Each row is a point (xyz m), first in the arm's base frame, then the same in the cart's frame.
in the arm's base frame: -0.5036 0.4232 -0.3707
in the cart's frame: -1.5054 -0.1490 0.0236
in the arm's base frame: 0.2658 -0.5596 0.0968
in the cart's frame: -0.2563 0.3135 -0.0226
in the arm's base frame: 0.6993 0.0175 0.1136
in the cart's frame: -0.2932 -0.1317 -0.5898
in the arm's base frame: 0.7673 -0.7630 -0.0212
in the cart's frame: 0.2499 0.0906 -0.0535
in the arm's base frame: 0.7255 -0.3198 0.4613
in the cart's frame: -0.0340 0.2776 -0.6151
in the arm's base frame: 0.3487 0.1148 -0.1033
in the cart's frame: -0.6381 -0.1854 -0.3499
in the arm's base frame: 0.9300 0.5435 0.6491
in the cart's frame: -0.4181 -0.0641 -1.3621
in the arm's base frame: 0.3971 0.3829 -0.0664
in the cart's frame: -0.7704 -0.3012 -0.5612
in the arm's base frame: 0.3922 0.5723 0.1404
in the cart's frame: -0.8817 -0.2266 -0.8076
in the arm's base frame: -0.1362 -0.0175 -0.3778
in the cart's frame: -0.9425 -0.1181 0.1305
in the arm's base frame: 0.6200 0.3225 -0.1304
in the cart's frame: -0.5654 -0.4228 -0.5861
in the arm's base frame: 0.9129 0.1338 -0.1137
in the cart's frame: -0.2193 -0.4553 -0.6155
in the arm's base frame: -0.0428 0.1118 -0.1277
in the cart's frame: -0.9373 -0.0270 -0.1517
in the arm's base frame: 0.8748 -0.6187 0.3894
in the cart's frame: 0.2669 0.2918 -0.4537
